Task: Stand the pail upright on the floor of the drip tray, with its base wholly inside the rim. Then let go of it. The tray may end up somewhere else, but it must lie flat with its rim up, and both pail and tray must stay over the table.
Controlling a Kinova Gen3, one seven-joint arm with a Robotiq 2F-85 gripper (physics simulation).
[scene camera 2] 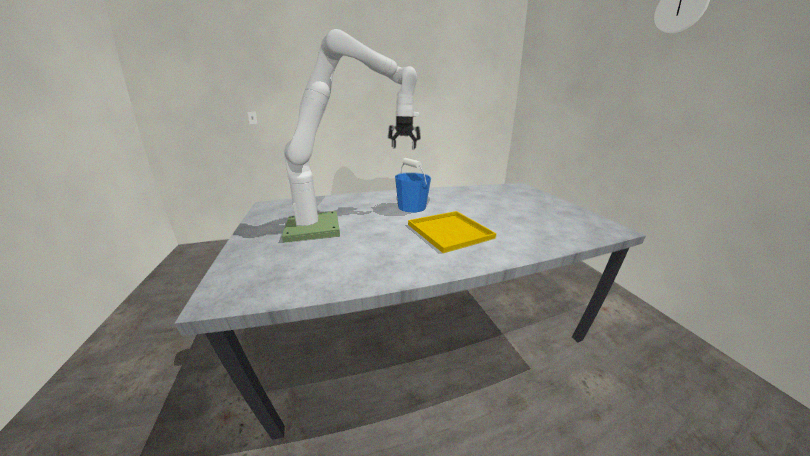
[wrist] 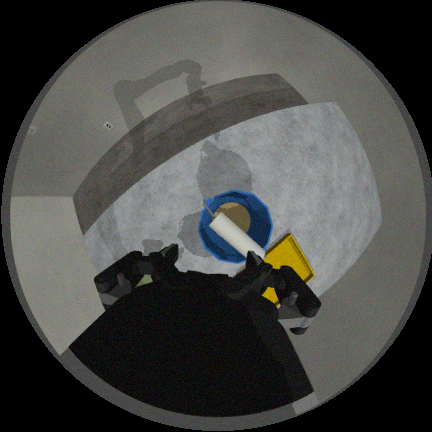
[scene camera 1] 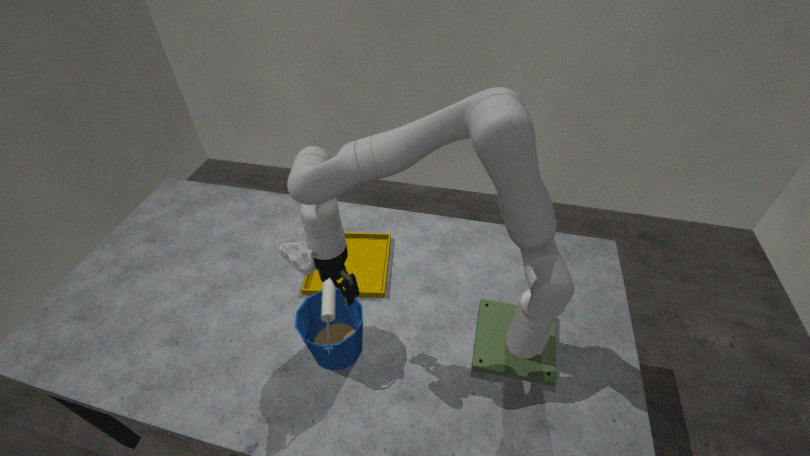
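Where they show: gripper, fingertip midpoint: (scene camera 2: 403, 148) (wrist: 211, 254) (scene camera 1: 337, 291); arm's base, link origin: (scene camera 2: 307, 221) (scene camera 1: 522, 343).
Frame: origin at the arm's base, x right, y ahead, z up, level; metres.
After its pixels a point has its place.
The blue pail (scene camera 1: 342, 354) {y 0.464, x -0.120, z 0.069 m} (scene camera 2: 412, 195) {y 0.473, x 0.018, z 0.063 m} (wrist: 261, 225) {y 0.566, x -0.007, z 0.083 m} stands upright on the table beside the tray, with a tan disc-like surface inside. Its white grip (scene camera 1: 328, 300) {y 0.492, x -0.064, z 0.215 m} (scene camera 2: 411, 163) {y 0.486, x -0.032, z 0.201 m} (wrist: 236, 235) {y 0.499, x -0.060, z 0.215 m} is raised above the opening on a thin wire bail. The yellow drip tray (scene camera 1: 371, 266) {y 0.463, x 0.248, z -0.021 m} (scene camera 2: 451, 231) {y 0.536, x 0.260, z -0.022 m} (wrist: 289, 259) {y 0.609, x 0.218, z -0.022 m} lies flat, rim up, with nothing on it. My gripper (scene camera 1: 348, 291) {y 0.463, x -0.070, z 0.263 m} (scene camera 2: 404, 146) {y 0.463, x -0.070, z 0.263 m} (wrist: 211, 254) {y 0.463, x -0.070, z 0.263 m} is open and empty, pointing down, above the pail's grip with a gap in the scene camera 2 view. In the scene camera 1 view the arm hides the tray's left part.
The green base plate (scene camera 1: 493, 334) {y 0.078, x 0.019, z 0.001 m} (scene camera 2: 311, 231) {y 0.008, x 0.110, z 0.003 m} carries the arm's base, to the right of the pail in the scene camera 1 view. The grey table (scene camera 1: 170, 271) {y 1.137, x 0.155, z -0.025 m} (scene camera 2: 340, 271) {y 0.070, x 0.367, z -0.026 m} (wrist: 320, 165) {y 0.966, x -0.010, z -0.025 m} bears everything. The pail stands nearer one long edge than the tray does.
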